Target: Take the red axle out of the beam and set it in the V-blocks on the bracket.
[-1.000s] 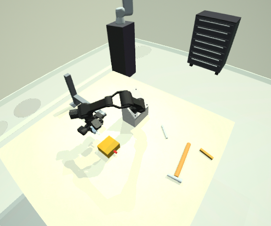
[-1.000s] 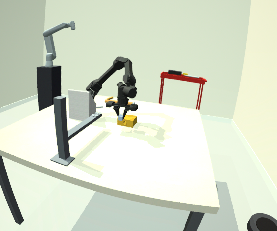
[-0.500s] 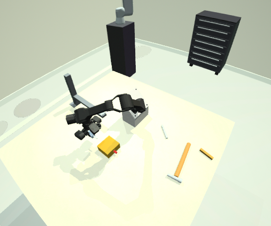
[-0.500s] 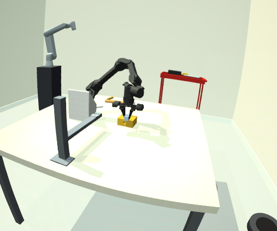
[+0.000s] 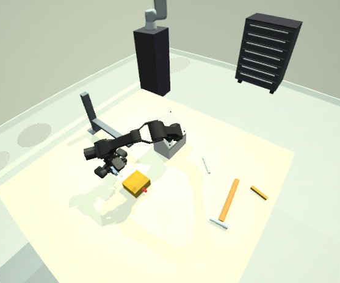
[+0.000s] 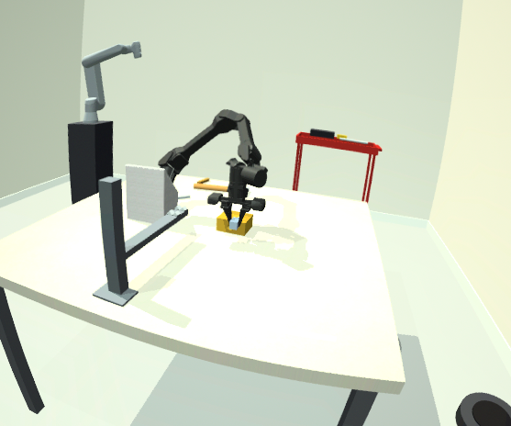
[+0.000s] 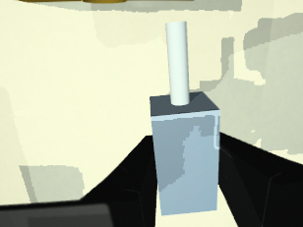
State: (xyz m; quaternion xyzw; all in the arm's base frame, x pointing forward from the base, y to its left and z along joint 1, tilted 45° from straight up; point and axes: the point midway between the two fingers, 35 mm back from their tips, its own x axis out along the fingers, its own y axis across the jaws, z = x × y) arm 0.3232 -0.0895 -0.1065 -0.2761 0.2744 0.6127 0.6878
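Now: the yellow beam 2 cm behind my gripper tip, 12 cm to the left of it and 4 cm below it. The rest, counted from my gripper tip: orange bar (31 cm behind, 70 cm to the left, 5 cm below); then pale cube (2 cm to the left, 1 cm above); then white rod (34 cm behind, 38 cm to the left, 6 cm below).
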